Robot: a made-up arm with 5 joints.
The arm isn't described. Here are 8 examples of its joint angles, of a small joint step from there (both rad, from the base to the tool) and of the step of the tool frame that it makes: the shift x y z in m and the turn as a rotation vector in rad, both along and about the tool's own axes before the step.
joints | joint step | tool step
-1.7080 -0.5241 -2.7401 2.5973 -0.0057 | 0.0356 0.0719 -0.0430 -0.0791 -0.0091 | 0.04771 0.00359 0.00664 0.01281 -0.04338 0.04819
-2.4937 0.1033 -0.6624 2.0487 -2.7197 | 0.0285 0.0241 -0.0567 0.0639 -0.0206 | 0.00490 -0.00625 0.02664 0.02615 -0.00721 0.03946
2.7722 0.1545 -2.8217 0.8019 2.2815 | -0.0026 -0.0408 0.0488 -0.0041 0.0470 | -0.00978 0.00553 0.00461 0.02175 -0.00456 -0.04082
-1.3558 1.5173 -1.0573 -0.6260 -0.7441 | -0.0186 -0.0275 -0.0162 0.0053 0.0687 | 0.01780 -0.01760 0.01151 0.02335 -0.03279 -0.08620
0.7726 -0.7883 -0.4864 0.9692 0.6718 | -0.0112 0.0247 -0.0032 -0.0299 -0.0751 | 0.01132 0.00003 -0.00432 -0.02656 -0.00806 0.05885
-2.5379 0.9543 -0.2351 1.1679 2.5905 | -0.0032 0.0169 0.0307 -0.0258 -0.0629 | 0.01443 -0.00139 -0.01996 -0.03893 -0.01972 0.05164
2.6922 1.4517 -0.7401 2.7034 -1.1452 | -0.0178 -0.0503 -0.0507 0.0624 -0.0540 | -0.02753 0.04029 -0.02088 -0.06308 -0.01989 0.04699
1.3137 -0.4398 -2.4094 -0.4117 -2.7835 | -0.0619 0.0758 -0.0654 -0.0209 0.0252 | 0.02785 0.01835 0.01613 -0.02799 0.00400 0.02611
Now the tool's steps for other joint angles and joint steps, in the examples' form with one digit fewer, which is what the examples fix.
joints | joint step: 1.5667 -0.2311 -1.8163 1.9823 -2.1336 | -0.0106 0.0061 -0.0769 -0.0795 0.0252
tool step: -0.0213 0.0193 0.0397 -0.1095 0.0458 -0.0989
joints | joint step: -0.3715 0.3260 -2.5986 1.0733 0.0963 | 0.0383 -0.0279 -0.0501 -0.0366 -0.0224
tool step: -0.0196 0.0268 0.0577 0.0476 -0.0962 0.0641
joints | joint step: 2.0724 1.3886 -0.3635 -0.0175 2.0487 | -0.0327 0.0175 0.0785 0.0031 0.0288
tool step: 0.0363 -0.0421 0.0027 -0.0601 -0.0460 -0.0831
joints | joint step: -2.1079 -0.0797 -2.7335 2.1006 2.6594 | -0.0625 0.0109 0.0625 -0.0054 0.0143
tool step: -0.0016 0.0225 -0.0486 0.0502 -0.0749 -0.0447
